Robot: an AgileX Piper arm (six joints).
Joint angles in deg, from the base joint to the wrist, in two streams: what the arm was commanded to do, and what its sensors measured. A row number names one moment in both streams.
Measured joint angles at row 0:
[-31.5, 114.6, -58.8, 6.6, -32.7, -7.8]
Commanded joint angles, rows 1 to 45:
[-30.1, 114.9, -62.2, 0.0, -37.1, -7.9]
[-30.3, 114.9, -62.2, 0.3, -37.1, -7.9]
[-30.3, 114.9, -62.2, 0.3, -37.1, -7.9]
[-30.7, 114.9, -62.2, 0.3, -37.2, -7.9]
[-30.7, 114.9, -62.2, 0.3, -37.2, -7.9]
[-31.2, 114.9, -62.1, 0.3, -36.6, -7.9]
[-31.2, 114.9, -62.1, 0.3, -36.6, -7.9]
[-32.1, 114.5, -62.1, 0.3, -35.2, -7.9]
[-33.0, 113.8, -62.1, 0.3, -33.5, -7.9]
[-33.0, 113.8, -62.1, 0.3, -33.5, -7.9]
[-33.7, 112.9, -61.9, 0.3, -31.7, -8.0]
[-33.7, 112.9, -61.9, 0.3, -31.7, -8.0]
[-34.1, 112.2, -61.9, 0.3, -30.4, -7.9]
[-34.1, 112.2, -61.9, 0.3, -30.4, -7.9]
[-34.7, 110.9, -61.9, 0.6, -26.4, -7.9]
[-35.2, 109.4, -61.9, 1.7, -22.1, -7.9]
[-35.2, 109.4, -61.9, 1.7, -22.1, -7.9]
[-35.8, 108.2, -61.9, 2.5, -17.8, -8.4]
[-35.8, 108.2, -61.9, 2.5, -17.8, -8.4]
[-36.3, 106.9, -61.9, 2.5, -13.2, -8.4]
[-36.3, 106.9, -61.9, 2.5, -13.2, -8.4]
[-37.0, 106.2, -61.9, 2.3, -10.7, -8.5]
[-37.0, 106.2, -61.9, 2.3, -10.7, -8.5]
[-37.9, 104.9, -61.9, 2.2, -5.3, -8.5]
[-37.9, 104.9, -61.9, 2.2, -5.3, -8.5]
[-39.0, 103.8, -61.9, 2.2, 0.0, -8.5]
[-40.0, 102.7, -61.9, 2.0, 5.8, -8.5]
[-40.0, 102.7, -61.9, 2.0, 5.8, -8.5]
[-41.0, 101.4, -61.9, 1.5, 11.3, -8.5]
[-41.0, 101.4, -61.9, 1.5, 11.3, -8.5]
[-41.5, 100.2, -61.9, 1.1, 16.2, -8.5]
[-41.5, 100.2, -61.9, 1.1, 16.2, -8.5]
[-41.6, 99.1, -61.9, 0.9, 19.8, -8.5]
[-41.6, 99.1, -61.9, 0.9, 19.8, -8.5]
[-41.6, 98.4, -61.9, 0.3, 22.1, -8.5]
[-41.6, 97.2, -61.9, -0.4, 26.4, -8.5]
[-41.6, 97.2, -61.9, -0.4, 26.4, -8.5]
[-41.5, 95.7, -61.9, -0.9, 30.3, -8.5]
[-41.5, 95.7, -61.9, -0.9, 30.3, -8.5]
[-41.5, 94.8, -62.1, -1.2, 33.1, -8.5]
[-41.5, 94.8, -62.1, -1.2, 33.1, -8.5]
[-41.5, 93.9, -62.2, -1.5, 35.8, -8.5]
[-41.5, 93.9, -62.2, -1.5, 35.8, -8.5]
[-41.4, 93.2, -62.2, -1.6, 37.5, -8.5]
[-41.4, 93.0, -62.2, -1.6, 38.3, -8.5]
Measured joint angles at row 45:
[-41.3, 93.7, -62.0, -1.3, 36.6, -8.3]
